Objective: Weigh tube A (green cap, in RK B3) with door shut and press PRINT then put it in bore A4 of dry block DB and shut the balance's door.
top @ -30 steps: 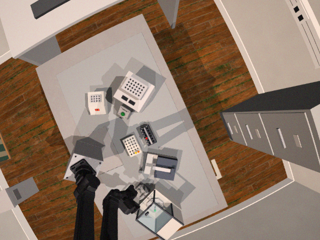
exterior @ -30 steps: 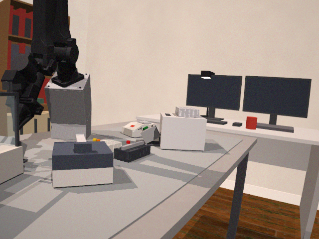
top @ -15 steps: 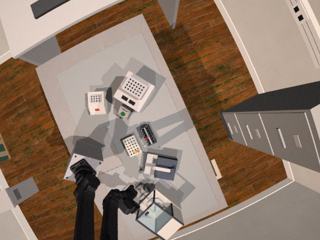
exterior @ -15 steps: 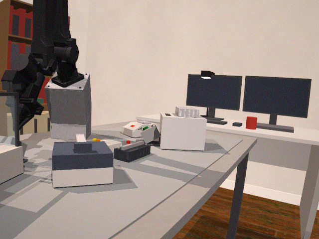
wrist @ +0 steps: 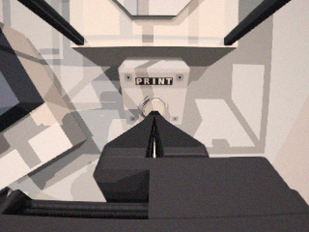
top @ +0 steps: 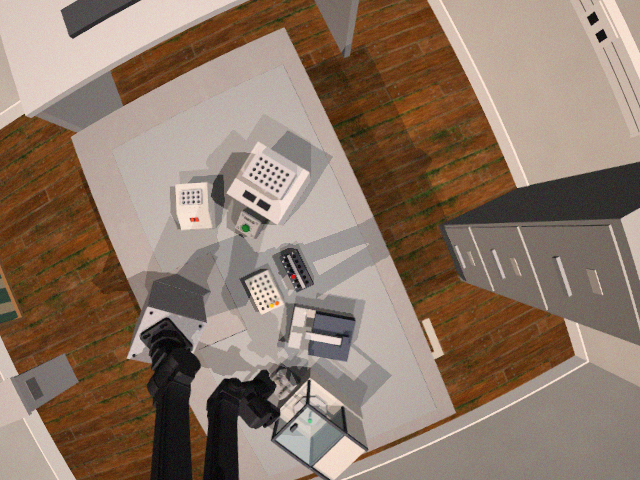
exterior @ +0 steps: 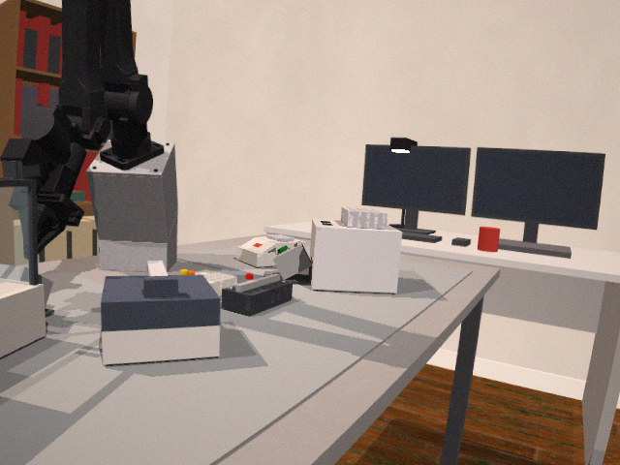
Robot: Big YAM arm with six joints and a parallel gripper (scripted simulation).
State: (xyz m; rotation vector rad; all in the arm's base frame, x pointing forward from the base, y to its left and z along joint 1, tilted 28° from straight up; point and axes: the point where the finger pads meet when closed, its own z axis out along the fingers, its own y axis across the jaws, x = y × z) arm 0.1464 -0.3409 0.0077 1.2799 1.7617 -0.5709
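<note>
Right now the white print key is 1 cm to the right of my hand and 2 cm below it. The rest, counted from my hand: spectrophotometer 22 cm ahead, 5 cm to the left, 3 cm below; tinted glass pane 4 cm ahead, 12 cm to the right, 12 cm above; pale pan 5 cm ahead, 15 cm to the right, 2 cm below.
</note>
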